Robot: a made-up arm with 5 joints.
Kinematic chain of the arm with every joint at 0, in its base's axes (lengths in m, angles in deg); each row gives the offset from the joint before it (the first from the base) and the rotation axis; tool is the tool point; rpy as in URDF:
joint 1: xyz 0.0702 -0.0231 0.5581 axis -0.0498 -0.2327 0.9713
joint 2: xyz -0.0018 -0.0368 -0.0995 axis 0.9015 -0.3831 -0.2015
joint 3: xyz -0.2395 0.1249 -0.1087 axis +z
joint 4: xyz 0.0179 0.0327 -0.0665 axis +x
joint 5: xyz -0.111 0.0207 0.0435 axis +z
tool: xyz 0.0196 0.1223 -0.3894 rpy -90 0 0
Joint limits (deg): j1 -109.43..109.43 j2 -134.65..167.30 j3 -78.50..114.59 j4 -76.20..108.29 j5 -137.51..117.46
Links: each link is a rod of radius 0.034 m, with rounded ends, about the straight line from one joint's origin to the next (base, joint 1, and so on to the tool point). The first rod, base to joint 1, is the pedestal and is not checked.
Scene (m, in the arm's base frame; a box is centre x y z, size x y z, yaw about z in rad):
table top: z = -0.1
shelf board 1: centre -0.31 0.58 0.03 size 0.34 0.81 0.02 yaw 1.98
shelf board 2: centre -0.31 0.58 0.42 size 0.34 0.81 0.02 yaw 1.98
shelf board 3: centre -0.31 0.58 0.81 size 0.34 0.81 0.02 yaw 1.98
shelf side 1: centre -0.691 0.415 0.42 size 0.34 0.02 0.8 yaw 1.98
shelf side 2: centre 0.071 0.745 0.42 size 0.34 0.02 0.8 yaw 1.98
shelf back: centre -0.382 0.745 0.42 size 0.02 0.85 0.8 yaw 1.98
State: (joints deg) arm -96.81 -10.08 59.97 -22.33 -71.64
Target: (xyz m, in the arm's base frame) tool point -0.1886 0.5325 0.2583
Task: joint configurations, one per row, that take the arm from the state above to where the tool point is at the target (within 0.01 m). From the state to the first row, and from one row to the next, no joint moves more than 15 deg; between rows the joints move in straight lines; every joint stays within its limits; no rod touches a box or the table.
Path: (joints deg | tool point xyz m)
1: -90.65 -7.64 51.20 -7.63 -71.35 | 0.0147 0.4174 0.0356
2: -84.50 -5.20 42.43 7.07 -71.06 | 0.0651 0.4617 0.0364
3: -78.34 -2.76 33.67 21.77 -70.77 | 0.1266 0.4924 0.0560
4: -72.18 -0.32 24.90 36.47 -70.48 | 0.1909 0.5074 0.0972
5: -66.02 2.13 16.13 51.18 -70.19 | 0.2486 0.5057 0.1605
6: -59.87 4.57 7.36 65.88 -69.90 | 0.2904 0.4873 0.2426
7: -47.78 -6.14 2.27 76.25 -67.15 | 0.1682 0.4987 0.2488
8: -35.69 -16.84 -2.82 86.61 -64.41 | 0.0562 0.4725 0.2515
9: -23.61 -27.54 -7.91 96.98 -61.66 | -0.0367 0.4170 0.2536
10: -11.52 -38.24 -13.00 107.35 -58.92 | -0.1060 0.3421 0.2583
11: -19.55 -33.13 1.12 97.18 -58.85 | -0.1392 0.4124 0.2483
12: -27.58 -28.01 15.24 87.01 -58.79 | -0.1681 0.4778 0.2510
13: -35.61 -22.90 29.36 76.85 -58.72 | -0.1887 0.5325 0.2583

